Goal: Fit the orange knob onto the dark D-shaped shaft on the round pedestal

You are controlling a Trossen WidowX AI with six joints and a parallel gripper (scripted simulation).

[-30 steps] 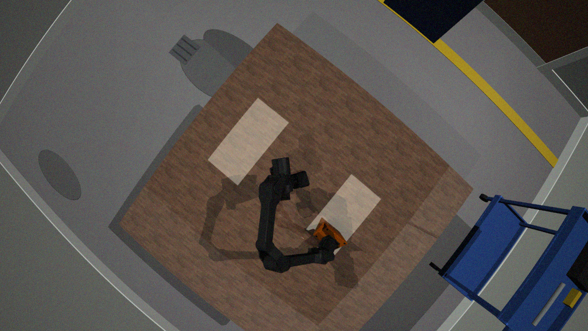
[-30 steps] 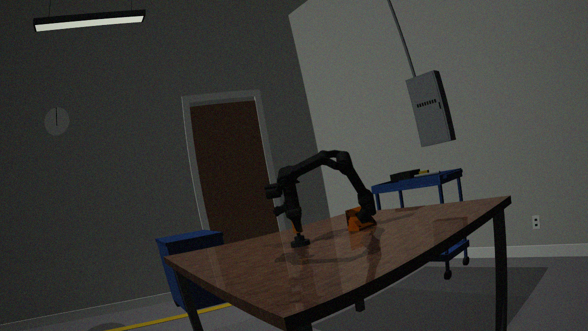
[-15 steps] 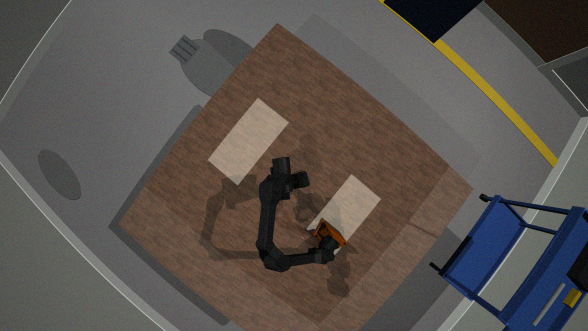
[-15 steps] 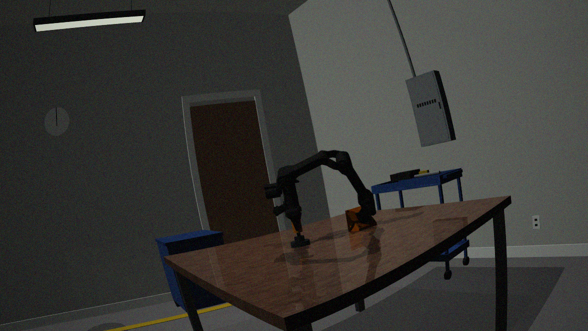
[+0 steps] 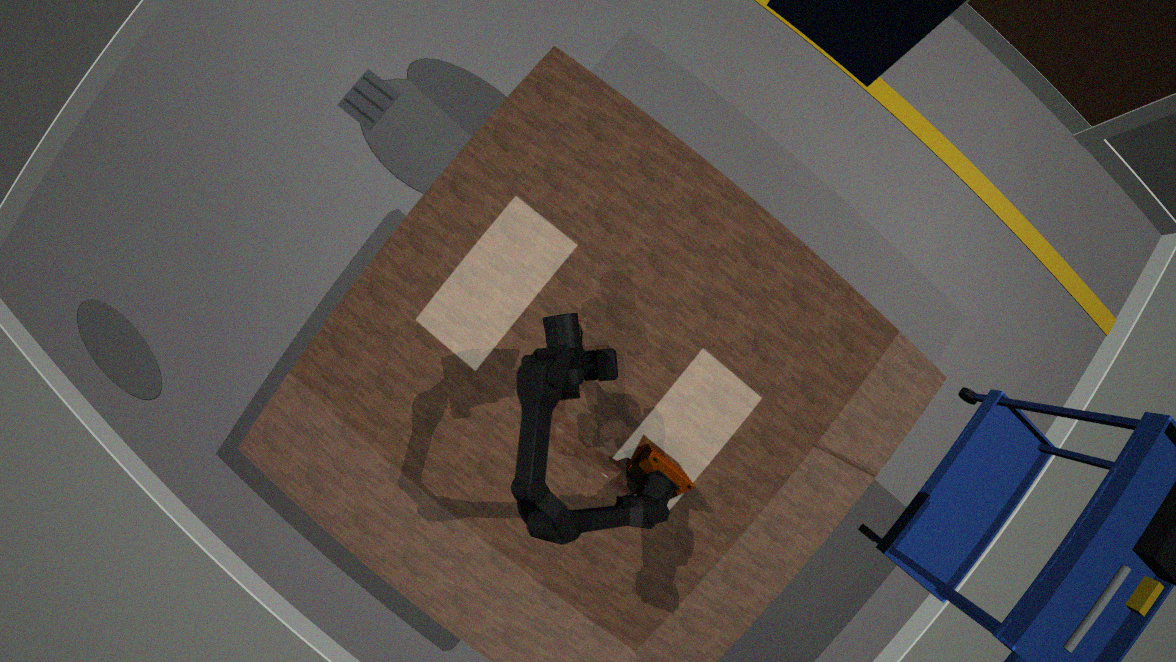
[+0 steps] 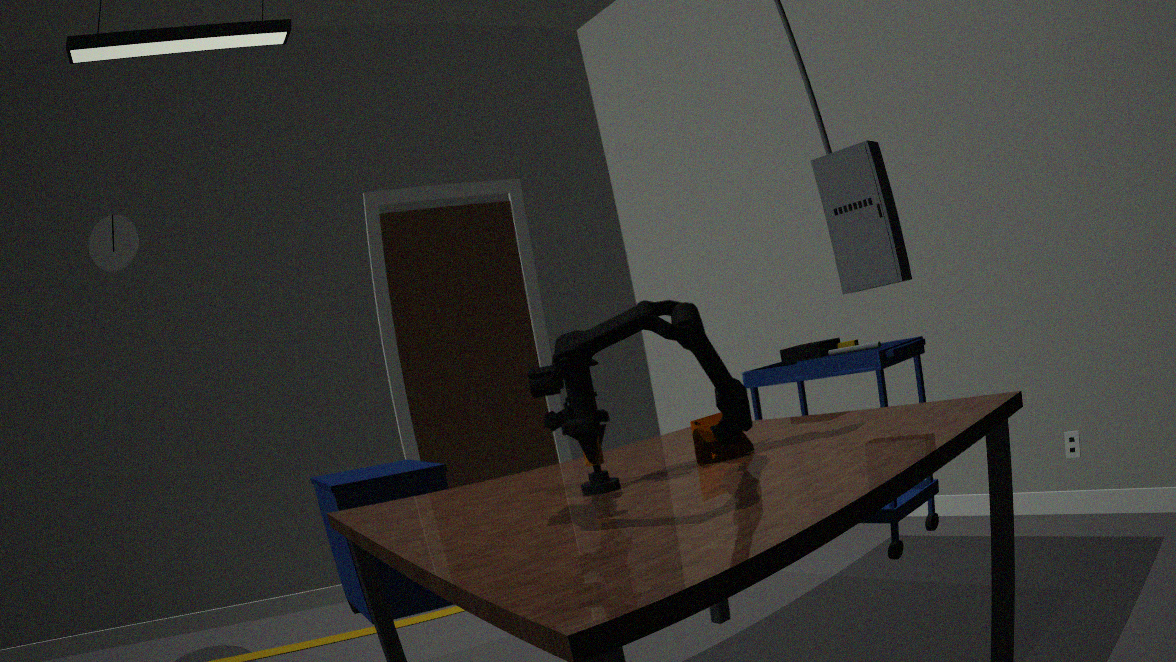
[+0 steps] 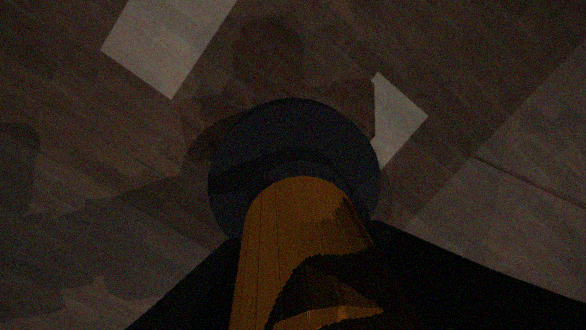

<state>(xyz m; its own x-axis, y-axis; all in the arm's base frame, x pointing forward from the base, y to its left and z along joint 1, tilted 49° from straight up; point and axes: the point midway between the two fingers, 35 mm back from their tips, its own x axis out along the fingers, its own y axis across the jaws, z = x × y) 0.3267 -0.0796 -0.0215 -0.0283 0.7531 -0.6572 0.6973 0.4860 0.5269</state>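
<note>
Right now my gripper tip is 2 cm below the orange knob. Round my gripper tip: round dark pedestal (4 cm below).
</note>
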